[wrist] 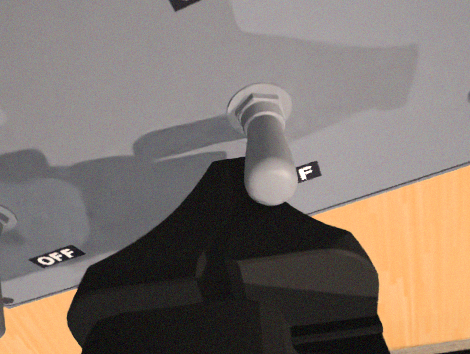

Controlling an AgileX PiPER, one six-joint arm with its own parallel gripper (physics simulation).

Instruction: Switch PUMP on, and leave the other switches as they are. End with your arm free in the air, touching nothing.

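Note:
A grey toggle switch with a rounded lever (271, 170) stands at the centre in the wrist view. Its lever leans down toward a dark label (308, 172), of which the letter F shows beside the lever. No name label shows, so I cannot tell from this view whether it is PUMP. My gripper (234, 182) is shut, with nothing seen held in it. Its tip is right by the lever's lower left side, partly hidden behind the lever; whether they touch cannot be told.
Part of another switch (6, 218) shows at the left edge, with an OFF label (57, 256) near it. A dark label (183, 4) is cut off at the top. The grey panel (125, 60) ends at a lower edge above the wooden surface (425, 260).

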